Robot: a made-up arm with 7 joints. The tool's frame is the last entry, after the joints. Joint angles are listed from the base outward. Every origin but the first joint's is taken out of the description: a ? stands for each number. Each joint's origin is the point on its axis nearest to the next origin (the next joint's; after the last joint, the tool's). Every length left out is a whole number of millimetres.
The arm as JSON. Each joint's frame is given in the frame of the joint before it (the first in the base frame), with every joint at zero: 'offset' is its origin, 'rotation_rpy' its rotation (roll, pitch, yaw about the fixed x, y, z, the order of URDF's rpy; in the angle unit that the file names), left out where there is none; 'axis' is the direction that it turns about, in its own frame. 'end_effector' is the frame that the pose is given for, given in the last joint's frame.
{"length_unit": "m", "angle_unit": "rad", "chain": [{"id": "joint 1", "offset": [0.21, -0.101, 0.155], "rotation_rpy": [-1.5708, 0.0, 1.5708], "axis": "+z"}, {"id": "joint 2", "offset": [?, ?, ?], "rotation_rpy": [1.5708, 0.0, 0.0], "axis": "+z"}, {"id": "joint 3", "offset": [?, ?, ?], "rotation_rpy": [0.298, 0.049, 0.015], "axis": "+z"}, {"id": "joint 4", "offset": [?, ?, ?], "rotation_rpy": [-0.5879, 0.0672, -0.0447], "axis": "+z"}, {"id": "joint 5", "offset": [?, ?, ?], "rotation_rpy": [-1.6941, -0.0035, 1.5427], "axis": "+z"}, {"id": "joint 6", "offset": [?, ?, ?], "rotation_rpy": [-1.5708, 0.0, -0.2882], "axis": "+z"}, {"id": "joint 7", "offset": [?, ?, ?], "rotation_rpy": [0.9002, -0.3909, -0.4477], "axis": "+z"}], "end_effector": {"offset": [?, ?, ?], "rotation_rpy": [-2.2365, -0.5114, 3.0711]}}
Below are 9 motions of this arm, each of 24 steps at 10 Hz.
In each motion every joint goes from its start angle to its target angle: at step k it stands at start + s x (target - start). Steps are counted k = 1, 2, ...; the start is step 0. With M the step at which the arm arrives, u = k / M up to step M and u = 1 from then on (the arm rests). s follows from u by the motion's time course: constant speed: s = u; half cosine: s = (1 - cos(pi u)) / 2; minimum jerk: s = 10 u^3 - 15 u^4 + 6 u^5.
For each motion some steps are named. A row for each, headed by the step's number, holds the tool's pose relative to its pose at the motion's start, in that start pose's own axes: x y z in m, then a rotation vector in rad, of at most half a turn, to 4 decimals.
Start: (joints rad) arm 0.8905 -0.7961 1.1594 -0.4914 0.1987 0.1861 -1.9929
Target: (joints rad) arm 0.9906 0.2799 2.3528 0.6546 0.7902 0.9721 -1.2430
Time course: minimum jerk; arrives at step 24
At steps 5, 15, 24:
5: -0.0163 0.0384 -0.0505 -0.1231 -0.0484 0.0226
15: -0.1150 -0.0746 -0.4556 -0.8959 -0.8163 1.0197
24: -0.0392 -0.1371 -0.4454 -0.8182 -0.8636 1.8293

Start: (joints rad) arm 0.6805 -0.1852 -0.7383 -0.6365 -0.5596 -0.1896 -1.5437
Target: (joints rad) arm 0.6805 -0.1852 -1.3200 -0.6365 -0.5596 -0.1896 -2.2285
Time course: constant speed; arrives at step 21
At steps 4, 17, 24:
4: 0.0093 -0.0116 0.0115 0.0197 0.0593 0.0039
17: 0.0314 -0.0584 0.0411 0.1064 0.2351 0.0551
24: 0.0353 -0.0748 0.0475 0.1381 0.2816 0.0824

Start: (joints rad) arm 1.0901 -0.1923 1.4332 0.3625 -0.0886 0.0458 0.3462
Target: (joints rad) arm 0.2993 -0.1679 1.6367 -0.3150 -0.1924 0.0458 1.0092
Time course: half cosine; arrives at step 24
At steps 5, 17, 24:
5: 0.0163 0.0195 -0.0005 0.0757 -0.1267 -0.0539
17: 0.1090 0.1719 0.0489 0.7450 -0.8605 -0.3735
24: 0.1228 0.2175 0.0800 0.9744 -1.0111 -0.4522

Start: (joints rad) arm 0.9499 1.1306 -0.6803 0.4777 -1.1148 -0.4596 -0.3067
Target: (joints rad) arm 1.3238 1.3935 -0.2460 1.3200 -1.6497 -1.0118 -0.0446
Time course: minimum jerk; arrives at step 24
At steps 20, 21, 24:
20: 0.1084 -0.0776 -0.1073 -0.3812 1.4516 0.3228
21: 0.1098 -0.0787 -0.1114 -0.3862 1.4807 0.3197
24: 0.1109 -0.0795 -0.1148 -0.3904 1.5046 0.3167

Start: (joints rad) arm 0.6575 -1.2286 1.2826 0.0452 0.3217 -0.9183 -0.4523
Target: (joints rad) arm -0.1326 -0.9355 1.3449 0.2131 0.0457 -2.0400 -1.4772
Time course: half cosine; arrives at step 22
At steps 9, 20, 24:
9: 0.1020 -0.0362 0.0819 -0.2854 -0.1482 0.5861
20: 0.2090 -0.0886 0.2937 -1.4712 -0.5240 0.9820
24: 0.2102 -0.0905 0.3017 -1.5200 -0.5331 0.9756

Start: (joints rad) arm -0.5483 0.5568 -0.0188 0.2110 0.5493 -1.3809 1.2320
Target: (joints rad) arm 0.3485 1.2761 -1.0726 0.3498 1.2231 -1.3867 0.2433
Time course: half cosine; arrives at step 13
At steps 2, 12, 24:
2: -0.0184 0.0152 0.0095 -0.0600 0.0874 0.0361
12: -0.1409 0.2907 0.2640 -0.6048 1.5401 1.0179
24: -0.1399 0.2944 0.2689 -0.6066 1.5592 1.0403

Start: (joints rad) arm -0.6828 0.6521 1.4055 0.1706 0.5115 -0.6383 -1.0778
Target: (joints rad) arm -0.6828 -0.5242 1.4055 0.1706 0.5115 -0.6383 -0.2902
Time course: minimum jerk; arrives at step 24
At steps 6, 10, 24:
6: -0.0101 -0.0195 -0.0237 0.0614 0.0338 -0.1235
10: -0.0479 -0.0566 -0.0762 0.1708 0.1060 -0.4297
24: -0.2112 -0.0811 -0.1638 0.1873 0.2606 -1.3060

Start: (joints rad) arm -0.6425 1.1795 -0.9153 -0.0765 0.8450 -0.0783 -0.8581
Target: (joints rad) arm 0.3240 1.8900 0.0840 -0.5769 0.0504 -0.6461 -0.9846
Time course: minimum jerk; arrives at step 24
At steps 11, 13, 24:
11: -0.1463 -0.2423 -0.0396 -0.0581 0.0268 0.9845
13: -0.1601 -0.3456 -0.0319 -0.0595 0.0727 1.3735
24: -0.0924 -0.5859 0.0333 0.1009 0.2834 2.4554

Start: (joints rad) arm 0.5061 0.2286 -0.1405 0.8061 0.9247 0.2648 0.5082
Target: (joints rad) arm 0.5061 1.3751 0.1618 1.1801 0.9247 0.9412 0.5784
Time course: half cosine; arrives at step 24
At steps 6, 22, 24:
6: -0.0099 -0.0415 0.0403 0.1949 0.0610 0.0088
22: 0.0607 -0.3179 0.0907 1.1082 0.7124 0.1063
24: 0.0637 -0.3223 0.0884 1.1222 0.7299 0.1109

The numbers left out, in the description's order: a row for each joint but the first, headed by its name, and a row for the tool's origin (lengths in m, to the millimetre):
joint 2: 0.011 0.223 0.0
joint 3: 0.267 0.109 0.0
joint 4: 0.03 -0.141 0.0
joint 5: 0.134 0.117 0.0
joint 6: 0.011 -0.079 0.0
joint 7: 0.139 -0.074 0.0
tool: -0.011 -0.051 0.0

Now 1 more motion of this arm.
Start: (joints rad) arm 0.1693 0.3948 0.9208 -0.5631 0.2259 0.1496 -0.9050
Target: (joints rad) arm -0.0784 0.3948 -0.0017 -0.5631 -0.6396 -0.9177 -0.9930
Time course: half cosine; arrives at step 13
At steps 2, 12, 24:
2: 0.0133 -0.0060 0.0114 -0.0151 0.0241 0.0230
12: 0.1827 -0.1948 0.1391 0.1156 0.0400 0.5385
24: 0.1843 -0.1985 0.1395 0.1201 0.0319 0.5468

